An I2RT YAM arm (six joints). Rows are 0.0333 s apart.
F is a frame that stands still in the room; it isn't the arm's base.
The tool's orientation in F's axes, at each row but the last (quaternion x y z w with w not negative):
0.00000, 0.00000, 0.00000, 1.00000
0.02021, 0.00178, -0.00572, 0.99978
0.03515, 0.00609, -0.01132, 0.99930
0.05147, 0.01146, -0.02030, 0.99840
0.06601, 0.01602, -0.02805, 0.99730
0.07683, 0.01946, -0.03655, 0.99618
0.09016, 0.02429, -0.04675, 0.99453
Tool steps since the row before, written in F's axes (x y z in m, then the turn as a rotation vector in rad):
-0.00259, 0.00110, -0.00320, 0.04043, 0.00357, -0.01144
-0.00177, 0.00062, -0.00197, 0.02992, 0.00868, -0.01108
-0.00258, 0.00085, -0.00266, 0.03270, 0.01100, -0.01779
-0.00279, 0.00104, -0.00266, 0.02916, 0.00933, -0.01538
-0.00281, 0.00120, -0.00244, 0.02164, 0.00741, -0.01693
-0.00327, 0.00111, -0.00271, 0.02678, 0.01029, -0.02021
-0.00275, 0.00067, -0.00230, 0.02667, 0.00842, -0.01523
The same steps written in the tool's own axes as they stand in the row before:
-0.00259, 0.00110, -0.00320, 0.04043, 0.00357, -0.01144
-0.00177, 0.00052, -0.00200, 0.02986, 0.00857, -0.01132
-0.00256, 0.00060, -0.00274, 0.03268, 0.01048, -0.01815
-0.00276, 0.00065, -0.00281, 0.02915, 0.00892, -0.01565
-0.00278, 0.00071, -0.00266, 0.02180, 0.00638, -0.01714
-0.00322, 0.00044, -0.00296, 0.02687, 0.00911, -0.02066
-0.00266, -0.00002, -0.00249, 0.02664, 0.00815, -0.01543

